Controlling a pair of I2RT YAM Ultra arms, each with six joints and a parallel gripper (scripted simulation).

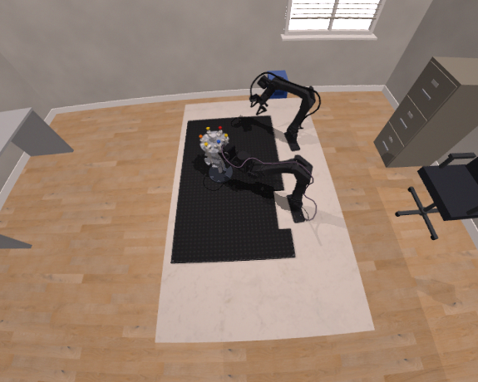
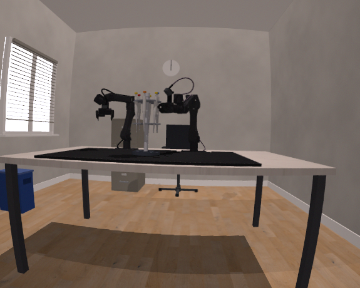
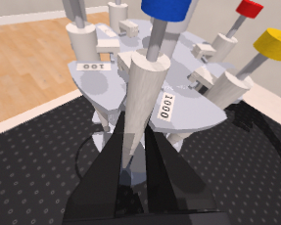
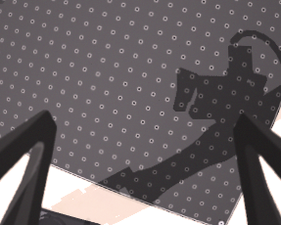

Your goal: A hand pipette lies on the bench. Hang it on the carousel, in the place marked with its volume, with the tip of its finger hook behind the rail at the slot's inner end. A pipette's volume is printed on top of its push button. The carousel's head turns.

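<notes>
Right now my left hand is 10 mm short of the hand pipette and 30 mm above it.
</notes>
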